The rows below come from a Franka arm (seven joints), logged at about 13 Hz.
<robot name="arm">
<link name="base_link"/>
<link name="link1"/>
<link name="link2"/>
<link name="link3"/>
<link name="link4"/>
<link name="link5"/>
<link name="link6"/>
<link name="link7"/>
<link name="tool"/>
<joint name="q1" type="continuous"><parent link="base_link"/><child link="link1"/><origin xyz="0 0 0.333"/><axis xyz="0 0 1"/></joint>
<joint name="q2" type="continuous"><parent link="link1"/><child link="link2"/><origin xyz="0 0 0"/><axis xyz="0 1 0"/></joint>
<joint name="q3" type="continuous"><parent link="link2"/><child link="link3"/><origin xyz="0 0 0.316"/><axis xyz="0 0 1"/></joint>
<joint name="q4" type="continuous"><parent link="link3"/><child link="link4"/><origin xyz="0.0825 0 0"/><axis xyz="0 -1 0"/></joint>
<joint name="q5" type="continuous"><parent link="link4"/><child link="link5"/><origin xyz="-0.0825 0 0.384"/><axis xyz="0 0 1"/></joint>
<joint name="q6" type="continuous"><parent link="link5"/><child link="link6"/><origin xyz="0 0 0"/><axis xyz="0 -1 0"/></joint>
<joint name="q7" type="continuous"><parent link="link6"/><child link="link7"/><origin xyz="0.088 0 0"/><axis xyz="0 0 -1"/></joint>
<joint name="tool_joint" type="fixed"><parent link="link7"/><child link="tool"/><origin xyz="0 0 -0.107" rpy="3.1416 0 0"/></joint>
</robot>
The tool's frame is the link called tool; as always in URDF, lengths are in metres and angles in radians. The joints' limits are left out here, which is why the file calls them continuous.
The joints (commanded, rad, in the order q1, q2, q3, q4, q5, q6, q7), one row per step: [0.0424 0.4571 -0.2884 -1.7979 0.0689 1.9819 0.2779]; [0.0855 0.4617 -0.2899 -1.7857 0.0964 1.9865 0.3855]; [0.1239 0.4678 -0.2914 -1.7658 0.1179 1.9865 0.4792]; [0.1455 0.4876 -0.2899 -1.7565 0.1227 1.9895 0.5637]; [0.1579 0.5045 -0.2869 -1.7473 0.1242 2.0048 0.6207]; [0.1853 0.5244 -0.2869 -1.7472 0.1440 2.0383 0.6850]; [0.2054 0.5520 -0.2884 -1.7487 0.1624 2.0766 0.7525]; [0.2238 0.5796 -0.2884 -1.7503 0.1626 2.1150 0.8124]
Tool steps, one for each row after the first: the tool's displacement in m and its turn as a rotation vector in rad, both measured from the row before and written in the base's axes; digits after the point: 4 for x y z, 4 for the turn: [0.0096 0.0269 0.0025 -0.0106 -0.0179 -0.0774]; [0.0095 0.0243 0.0046 -0.0096 -0.0169 -0.0645]; [0.0041 0.0147 -0.0082 -0.0192 0.0076 -0.0609]; [0.0047 0.0094 -0.0059 -0.0166 -0.0072 -0.0395]; [0.0045 0.0177 -0.0102 -0.0075 -0.0164 -0.0464]; [0.0031 0.0118 -0.0151 -0.0115 -0.0117 -0.0581]; [0.0022 0.0106 -0.0153 -0.0225 -0.0097 -0.0396]
